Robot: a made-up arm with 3 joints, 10 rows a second.
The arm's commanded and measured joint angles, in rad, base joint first. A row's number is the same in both.
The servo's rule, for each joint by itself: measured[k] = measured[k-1] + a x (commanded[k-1-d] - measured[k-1]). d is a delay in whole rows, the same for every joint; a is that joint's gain. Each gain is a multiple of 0.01, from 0.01 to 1. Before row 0 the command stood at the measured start. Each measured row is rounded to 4 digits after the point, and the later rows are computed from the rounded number. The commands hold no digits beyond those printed.
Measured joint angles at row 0:
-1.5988, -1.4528, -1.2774
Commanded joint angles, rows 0 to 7:
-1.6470, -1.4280, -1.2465
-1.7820, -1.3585, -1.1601
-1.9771, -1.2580, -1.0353
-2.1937, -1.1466, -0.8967
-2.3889, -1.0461, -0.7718
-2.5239, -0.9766, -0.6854
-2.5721, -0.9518, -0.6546
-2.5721, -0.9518, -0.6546
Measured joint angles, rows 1 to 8:
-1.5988, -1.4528, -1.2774
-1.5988, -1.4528, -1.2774
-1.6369, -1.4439, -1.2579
-1.7515, -1.4132, -1.1963
-1.9297, -1.3573, -1.0949
-2.1383, -1.2814, -0.9700
-2.3363, -1.1967, -0.8451
-2.4845, -1.1175, -0.7445
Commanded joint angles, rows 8 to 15:
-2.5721, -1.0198, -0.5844
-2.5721, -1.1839, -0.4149
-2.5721, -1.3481, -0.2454
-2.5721, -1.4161, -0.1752
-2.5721, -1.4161, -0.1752
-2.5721, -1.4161, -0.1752
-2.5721, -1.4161, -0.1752
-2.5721, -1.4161, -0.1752
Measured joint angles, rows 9 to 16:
-2.5537, -1.0578, -0.6879
-2.5682, -1.0196, -0.6669
-2.5713, -1.0197, -0.6149
-2.5719, -1.0788, -0.4889
-2.5721, -1.1757, -0.3355
-2.5721, -1.2622, -0.2345
-2.5721, -1.3176, -0.1971
-2.5721, -1.3531, -0.1833

